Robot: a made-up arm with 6 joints.
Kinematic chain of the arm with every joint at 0, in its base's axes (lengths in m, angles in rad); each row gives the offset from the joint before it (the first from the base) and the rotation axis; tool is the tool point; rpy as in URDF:
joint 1: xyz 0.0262 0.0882 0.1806 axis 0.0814 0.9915 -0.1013
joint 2: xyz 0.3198 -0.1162 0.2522 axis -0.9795 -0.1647 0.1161
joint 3: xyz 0.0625 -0.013 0 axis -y
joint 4: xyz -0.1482 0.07 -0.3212 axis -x
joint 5: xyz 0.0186 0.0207 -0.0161 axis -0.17 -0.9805 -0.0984
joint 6: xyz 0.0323 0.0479 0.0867 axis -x
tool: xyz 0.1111 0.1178 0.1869 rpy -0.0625 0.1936 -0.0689
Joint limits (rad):
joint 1: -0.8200..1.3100
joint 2: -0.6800..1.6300
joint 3: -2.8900..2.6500
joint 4: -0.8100..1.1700
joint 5: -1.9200..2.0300
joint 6: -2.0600..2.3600
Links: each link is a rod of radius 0.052 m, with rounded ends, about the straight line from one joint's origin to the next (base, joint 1, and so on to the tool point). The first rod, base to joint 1, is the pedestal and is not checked.
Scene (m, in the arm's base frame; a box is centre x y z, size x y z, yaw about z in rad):
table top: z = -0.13
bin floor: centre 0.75 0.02 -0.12 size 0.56 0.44 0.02 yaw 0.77
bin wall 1: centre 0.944 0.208 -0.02 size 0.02 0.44 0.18 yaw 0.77
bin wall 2: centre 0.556 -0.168 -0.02 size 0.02 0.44 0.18 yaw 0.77
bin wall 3: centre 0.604 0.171 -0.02 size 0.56 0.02 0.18 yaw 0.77
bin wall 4: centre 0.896 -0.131 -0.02 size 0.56 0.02 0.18 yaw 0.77
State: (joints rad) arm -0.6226 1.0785 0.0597 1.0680 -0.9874 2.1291
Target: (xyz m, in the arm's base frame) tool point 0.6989 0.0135 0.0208
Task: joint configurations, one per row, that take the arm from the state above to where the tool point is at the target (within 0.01 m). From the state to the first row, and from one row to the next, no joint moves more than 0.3 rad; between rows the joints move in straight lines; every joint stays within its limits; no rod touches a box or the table.
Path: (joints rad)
1: -0.6259 0.8199 0.1621 0.9757 -0.9543 2.0495
2: -0.6293 0.5613 0.2644 0.8835 -0.9212 1.9700
3: -0.4363 0.4169 0.3930 0.7962 -0.9440 1.8474
4: -0.2434 0.2724 0.5215 0.7089 -0.9668 1.7248

